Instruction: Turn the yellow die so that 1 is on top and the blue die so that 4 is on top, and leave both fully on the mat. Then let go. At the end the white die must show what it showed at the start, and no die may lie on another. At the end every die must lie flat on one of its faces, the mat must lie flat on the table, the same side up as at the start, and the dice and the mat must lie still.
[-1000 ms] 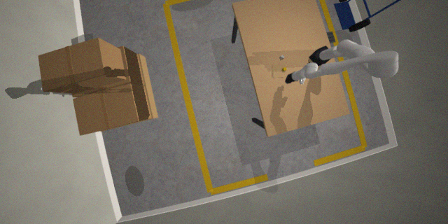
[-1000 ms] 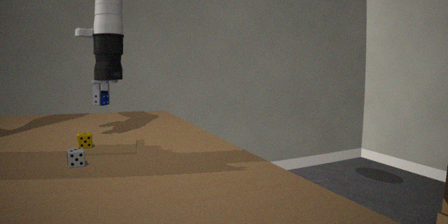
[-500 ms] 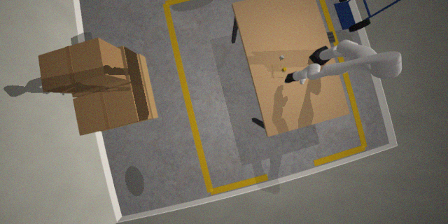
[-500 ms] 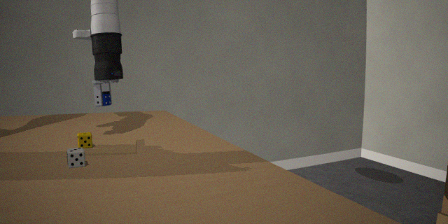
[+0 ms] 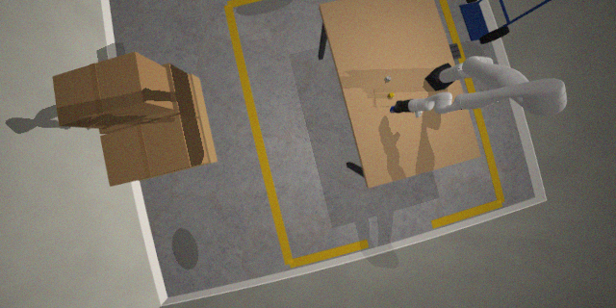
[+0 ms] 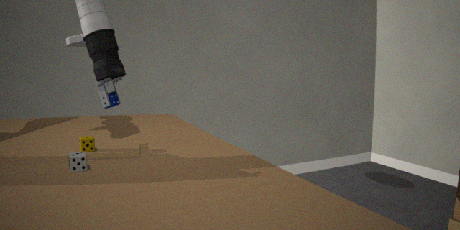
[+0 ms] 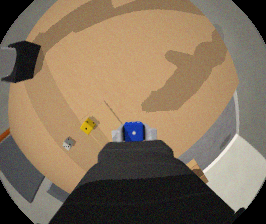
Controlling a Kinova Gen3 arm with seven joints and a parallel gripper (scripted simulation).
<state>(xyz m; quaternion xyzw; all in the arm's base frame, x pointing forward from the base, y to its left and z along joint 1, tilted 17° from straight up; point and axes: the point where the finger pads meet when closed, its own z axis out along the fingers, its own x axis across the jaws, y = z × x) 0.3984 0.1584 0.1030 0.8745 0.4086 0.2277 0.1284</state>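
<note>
Now: hand 110 mm to the left of the tan mat and 100 mm above it. The rest, counted from my hand: white die 50 mm behind, 250 mm to the right, 90 mm below; yellow die 50 mm behind, 120 mm to the right, 90 mm below; blue die right at my hand.
</note>
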